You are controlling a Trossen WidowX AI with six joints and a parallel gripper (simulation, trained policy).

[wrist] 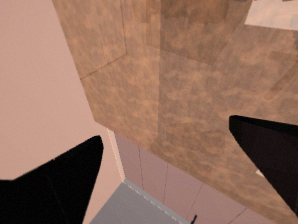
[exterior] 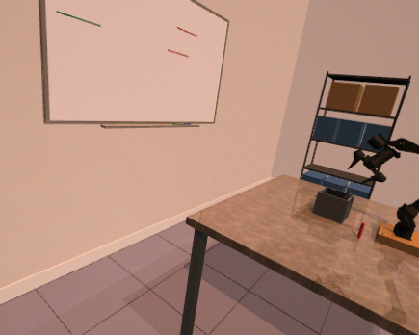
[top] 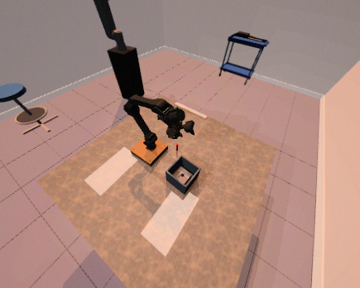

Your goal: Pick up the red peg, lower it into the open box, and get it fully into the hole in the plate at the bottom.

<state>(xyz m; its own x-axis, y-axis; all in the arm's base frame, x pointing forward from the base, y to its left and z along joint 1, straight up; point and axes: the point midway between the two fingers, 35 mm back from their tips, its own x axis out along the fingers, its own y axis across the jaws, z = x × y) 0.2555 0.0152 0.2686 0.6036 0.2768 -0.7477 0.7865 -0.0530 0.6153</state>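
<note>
Now: gripper tip 25 cm above the red peg, 9 cm past it and 6 cm to the right of it. The rest, counted from my gripper tip: plate: 24 cm below, 15 cm to the right, 4 cm ahead.
</note>
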